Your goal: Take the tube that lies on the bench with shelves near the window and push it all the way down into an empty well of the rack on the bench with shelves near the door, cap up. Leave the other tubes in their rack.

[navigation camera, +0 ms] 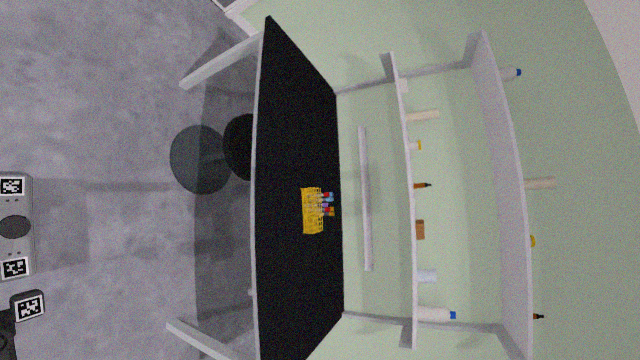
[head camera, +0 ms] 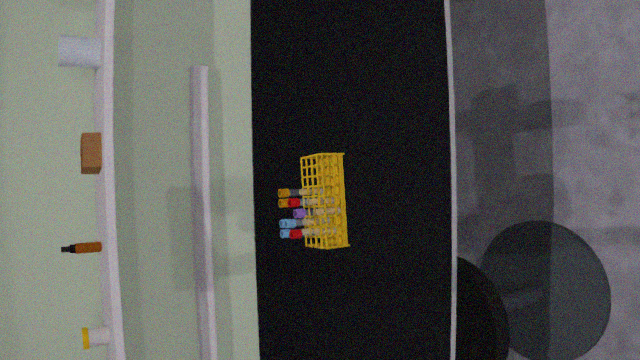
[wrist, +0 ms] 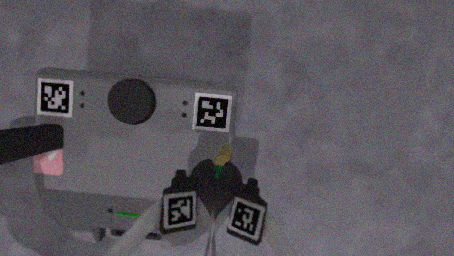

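Observation:
My gripper is shut on a tube in the wrist view. The tube's yellowish part sticks out past the fingertips and a green part shows between them; the fingers hide the rest. The gripper is above my base, away from the bench. The yellow rack stands on the black bench top. Several capped tubes, with orange, red, purple and light blue caps, stand in one part of it. Empty wells show at the rack's other end.
A dark stool stands at the bench's front edge, its seat partly under the top. White shelves with bottles and a brown box are above the bench. My base shows below the gripper.

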